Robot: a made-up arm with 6 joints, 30 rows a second.
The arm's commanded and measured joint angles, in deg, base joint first. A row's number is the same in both.
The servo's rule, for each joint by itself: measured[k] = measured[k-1] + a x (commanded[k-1-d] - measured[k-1]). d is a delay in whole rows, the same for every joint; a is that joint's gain. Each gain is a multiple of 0.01, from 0.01 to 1. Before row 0 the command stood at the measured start. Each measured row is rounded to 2 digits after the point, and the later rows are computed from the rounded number. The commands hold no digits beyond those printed.
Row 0, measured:
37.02 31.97 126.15 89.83 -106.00 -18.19
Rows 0 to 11, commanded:
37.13 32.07 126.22 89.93 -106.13 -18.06
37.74 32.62 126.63 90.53 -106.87 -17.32
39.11 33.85 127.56 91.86 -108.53 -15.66
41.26 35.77 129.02 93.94 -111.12 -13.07
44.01 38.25 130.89 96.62 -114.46 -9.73
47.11 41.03 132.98 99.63 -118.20 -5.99
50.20 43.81 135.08 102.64 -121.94 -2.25
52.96 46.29 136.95 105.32 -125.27 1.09
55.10 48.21 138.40 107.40 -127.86 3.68
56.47 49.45 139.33 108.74 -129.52 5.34
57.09 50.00 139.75 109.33 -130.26 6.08
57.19 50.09 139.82 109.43 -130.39 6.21
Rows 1 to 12, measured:
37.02 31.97 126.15 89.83 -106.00 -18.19
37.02 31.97 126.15 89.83 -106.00 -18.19
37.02 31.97 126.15 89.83 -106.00 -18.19
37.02 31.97 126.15 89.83 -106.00 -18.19
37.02 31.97 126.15 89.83 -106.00 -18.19
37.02 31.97 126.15 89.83 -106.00 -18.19
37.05 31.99 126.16 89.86 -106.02 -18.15
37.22 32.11 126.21 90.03 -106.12 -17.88
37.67 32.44 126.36 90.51 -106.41 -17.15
38.53 33.07 126.65 91.40 -106.98 -15.80
39.85 34.05 127.12 92.76 -107.88 -13.80
41.59 35.38 127.76 94.55 -109.12 -11.22
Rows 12 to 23, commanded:
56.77 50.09 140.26 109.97 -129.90 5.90
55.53 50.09 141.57 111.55 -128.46 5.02
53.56 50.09 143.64 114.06 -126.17 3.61
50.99 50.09 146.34 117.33 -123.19 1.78
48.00 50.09 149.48 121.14 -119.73 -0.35
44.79 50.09 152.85 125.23 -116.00 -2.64
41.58 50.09 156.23 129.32 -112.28 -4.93
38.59 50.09 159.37 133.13 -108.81 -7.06
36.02 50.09 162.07 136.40 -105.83 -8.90
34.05 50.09 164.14 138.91 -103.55 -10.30
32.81 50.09 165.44 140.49 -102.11 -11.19
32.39 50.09 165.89 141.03 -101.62 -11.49
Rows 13 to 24, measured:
43.66 36.98 128.57 96.65 -110.66 -8.26
45.89 38.75 129.49 98.90 -112.41 -5.17
48.10 40.55 130.47 101.11 -114.26 -2.25
50.11 42.24 131.44 103.09 -116.09 0.25
51.79 43.71 132.35 104.71 -117.79 2.17
53.09 44.92 133.17 105.94 -119.30 3.50
53.97 45.90 133.95 106.99 -120.57 4.29
54.34 46.70 134.79 108.18 -121.52 4.53
54.15 47.34 135.76 109.71 -122.08 4.23
53.39 47.86 136.92 111.69 -122.21 3.42
52.10 48.28 138.30 114.15 -121.91 2.18
50.35 48.62 139.90 117.03 -121.20 0.59

